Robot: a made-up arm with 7 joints.
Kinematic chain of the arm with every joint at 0, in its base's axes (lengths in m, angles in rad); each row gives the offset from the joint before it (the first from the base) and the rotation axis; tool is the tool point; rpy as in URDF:
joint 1: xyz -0.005 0.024 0.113 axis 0 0.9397 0.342
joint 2: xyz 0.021 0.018 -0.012 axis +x
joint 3: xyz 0 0.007 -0.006 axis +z
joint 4: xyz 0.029 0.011 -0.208 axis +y
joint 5: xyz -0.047 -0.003 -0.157 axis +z
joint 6: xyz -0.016 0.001 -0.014 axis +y
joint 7: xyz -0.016 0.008 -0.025 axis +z
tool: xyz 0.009 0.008 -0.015 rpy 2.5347 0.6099 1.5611
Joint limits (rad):
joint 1: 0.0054..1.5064
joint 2: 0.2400..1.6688
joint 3: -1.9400..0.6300
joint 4: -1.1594..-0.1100
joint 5: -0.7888..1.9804
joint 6: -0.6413..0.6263
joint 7: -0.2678..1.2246
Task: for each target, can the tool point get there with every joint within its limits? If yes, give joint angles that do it. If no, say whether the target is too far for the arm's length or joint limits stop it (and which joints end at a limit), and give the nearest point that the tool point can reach.
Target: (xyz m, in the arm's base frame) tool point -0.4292 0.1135 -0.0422
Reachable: yes | joints 1.2498 0.5428 -1.7006 -0.5751 0.1906 0.0831 0.7884
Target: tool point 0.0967 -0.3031 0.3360
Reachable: no: joint limits stop it (at a limit: joint 1, joint 2, joint 3, joint 4, joint 5, joint 6, joint 7) | nearest point -0.3398 -0.1619 0.1232 | short by 0.506 m
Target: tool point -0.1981 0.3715 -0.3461
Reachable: no: too far | nearest point -0.1541 0.2939 -0.2408 | short by 0.138 m
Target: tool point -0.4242 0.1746 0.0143
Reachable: yes | joints 1.2810 0.5901 -1.1620 -0.2424 1.4518 -0.1390 0.2050
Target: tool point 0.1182 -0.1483 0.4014
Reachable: no: joint limits stop it (at a limit: joint 1, joint 2, joint 3, joint 4, joint 5, joint 6) | nearest point 0.1709 0.3545 0.2783 | short by 0.520 m
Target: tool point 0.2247 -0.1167 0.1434
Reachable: no: joint limits stop it (at a limit: joint 1, joint 2, joint 4, joint 5, joint 6) | nearest point 0.1815 0.0090 -0.2452 | short by 0.411 m
